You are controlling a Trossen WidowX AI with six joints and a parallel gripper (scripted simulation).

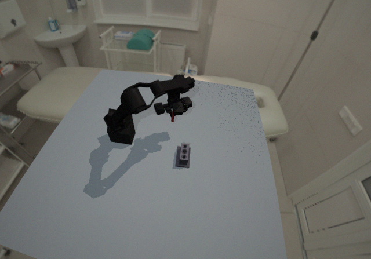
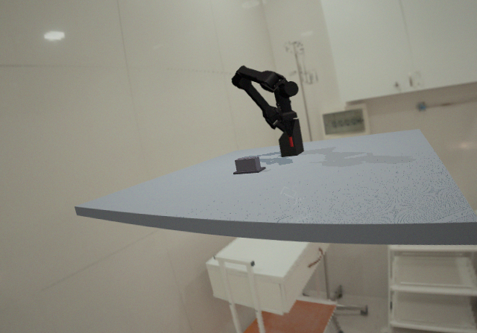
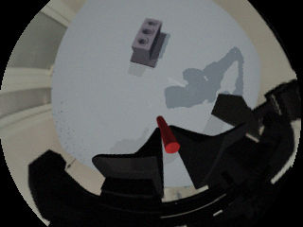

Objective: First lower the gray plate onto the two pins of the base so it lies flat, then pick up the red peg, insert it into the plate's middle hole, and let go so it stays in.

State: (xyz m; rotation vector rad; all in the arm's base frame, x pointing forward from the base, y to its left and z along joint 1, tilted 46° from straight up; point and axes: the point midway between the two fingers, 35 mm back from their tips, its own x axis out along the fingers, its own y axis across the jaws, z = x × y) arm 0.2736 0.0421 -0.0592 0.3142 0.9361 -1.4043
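My gripper tip is now 7 cm short of the gray plate, 18 cm to the left of it and 7 cm above it. Also, from my gripper tip: dark base (6 cm ahead, 18 cm to the right, 11 cm below); then red peg (right at my gripper tip).
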